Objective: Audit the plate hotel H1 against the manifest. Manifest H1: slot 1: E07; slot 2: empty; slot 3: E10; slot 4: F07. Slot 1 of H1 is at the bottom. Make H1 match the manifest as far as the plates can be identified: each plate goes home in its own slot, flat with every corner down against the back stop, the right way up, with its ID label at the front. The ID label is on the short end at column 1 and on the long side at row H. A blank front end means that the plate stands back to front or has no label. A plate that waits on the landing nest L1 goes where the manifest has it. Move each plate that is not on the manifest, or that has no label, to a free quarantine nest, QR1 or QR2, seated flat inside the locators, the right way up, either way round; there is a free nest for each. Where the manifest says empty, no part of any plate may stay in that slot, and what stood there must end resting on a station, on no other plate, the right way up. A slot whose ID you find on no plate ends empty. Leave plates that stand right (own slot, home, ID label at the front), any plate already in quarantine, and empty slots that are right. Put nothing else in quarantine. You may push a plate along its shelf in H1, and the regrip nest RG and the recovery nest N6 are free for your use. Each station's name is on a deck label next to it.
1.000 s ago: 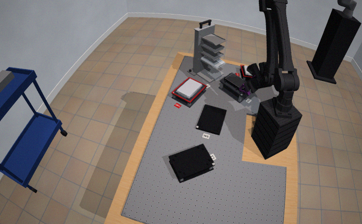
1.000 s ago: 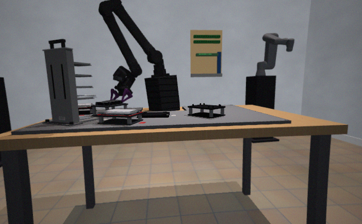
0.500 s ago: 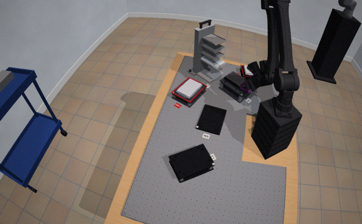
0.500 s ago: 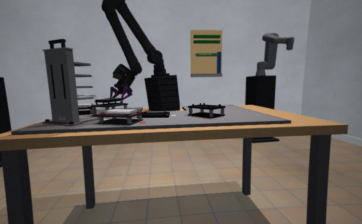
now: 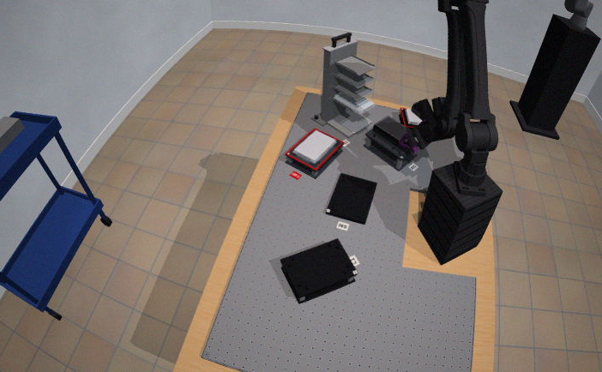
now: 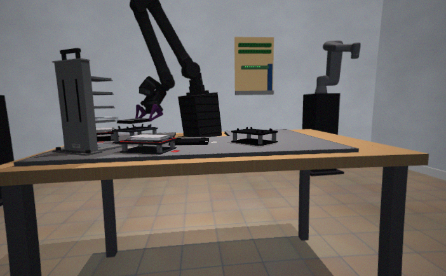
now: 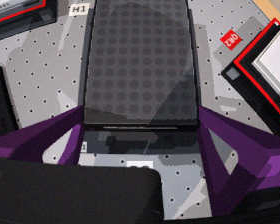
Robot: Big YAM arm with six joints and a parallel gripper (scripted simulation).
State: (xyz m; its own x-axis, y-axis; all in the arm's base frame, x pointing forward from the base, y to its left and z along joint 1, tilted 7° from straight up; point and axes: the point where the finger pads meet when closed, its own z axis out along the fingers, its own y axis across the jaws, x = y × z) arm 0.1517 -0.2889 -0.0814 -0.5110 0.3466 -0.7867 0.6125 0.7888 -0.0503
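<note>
My hand is 40 mm short of the dark plate and 30 mm to the left of it. Also, from my hand: RG label: 100 mm below, 40 mm behind, 30 mm to the left; then QR2 label: 190 mm to the right, 100 mm below, 20 mm ahead; then regrip nest: 40 mm below, 40 mm ahead, 30 mm to the right.
</note>
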